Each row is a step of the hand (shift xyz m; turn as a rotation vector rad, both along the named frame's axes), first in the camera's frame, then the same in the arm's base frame.
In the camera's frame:
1: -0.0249 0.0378 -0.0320 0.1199 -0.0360 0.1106
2: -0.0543 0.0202 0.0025 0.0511 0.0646 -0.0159
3: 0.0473 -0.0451 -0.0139 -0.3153 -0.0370 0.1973
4: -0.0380 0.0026 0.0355 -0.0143 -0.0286 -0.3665
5: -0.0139 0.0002 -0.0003 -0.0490 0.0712 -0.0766
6: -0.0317 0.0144 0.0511 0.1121 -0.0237 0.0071
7: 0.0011 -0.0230 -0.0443 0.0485 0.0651 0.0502
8: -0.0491 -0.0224 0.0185 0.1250 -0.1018 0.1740
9: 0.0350 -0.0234 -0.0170 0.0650 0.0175 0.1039
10: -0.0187 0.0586 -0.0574 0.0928 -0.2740 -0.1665
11: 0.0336 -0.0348 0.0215 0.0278 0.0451 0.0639
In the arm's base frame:
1: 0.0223 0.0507 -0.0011 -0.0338 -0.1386 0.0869
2: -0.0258 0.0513 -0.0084 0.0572 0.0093 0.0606
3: 0.0246 -0.0593 -0.0187 -0.3371 0.1493 -0.0616
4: -0.0482 0.0194 0.0039 0.2785 0.0896 -0.2231
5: -0.0072 0.0102 -0.0062 0.0539 0.1014 -0.0118
6: -0.0542 0.0184 0.0235 0.0482 -0.0975 0.0368
7: 0.0300 -0.0038 -0.0397 0.0030 -0.0062 0.0952
8: -0.0471 0.0158 -0.0281 -0.0993 -0.2016 0.0759
9: 0.0262 -0.0356 -0.0103 -0.0438 -0.0630 0.0972
10: 0.0515 0.0665 0.0030 0.1108 -0.1987 -0.2442
11: -0.0084 -0.0522 0.0015 -0.0244 -0.0079 0.0790

